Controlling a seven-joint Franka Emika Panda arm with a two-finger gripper.
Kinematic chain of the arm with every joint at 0, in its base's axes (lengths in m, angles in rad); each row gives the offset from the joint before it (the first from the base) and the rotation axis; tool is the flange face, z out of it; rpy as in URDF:
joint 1: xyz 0 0 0.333 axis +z
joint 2: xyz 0 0 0 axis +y
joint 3: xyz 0 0 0.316 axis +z
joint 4: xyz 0.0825 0 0 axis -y
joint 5: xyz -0.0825 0 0.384 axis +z
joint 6: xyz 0 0 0 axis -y
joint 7: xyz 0.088 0 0 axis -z
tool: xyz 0 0 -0.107 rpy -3.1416 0 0
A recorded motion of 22 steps. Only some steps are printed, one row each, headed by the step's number.
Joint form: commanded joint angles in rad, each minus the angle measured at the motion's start. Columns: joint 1, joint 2, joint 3, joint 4, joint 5, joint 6, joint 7.
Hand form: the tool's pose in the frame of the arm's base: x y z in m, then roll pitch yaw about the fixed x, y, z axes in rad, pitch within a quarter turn. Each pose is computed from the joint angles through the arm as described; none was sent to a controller.
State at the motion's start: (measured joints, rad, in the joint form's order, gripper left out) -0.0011 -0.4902 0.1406 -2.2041 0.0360 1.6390 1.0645
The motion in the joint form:
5: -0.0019 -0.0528 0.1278 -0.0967 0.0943 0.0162 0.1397
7: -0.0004 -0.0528 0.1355 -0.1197 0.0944 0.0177 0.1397
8: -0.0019 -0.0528 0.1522 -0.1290 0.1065 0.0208 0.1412
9: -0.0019 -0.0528 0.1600 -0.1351 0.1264 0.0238 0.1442
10: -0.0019 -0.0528 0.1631 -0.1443 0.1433 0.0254 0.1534
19: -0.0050 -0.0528 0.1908 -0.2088 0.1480 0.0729 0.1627
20: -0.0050 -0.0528 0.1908 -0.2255 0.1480 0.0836 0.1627
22: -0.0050 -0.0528 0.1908 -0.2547 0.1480 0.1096 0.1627
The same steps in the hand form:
5: 0.3610 0.1254 0.5315 3.0291 0.0326 -1.0045
7: 0.3579 0.1271 0.5205 3.0069 0.0363 -1.0004
8: 0.3553 0.1336 0.5153 3.0005 0.0417 -0.9934
9: 0.3537 0.1381 0.5121 3.0021 0.0569 -0.9953
10: 0.3521 0.1400 0.5078 2.9991 0.0719 -1.0074
19: 0.3467 0.1440 0.4798 2.9760 0.0650 -1.0099
20: 0.3456 0.1422 0.4730 2.9703 0.0659 -1.0131
22: 0.3444 0.1393 0.4616 2.9671 0.0651 -1.0183

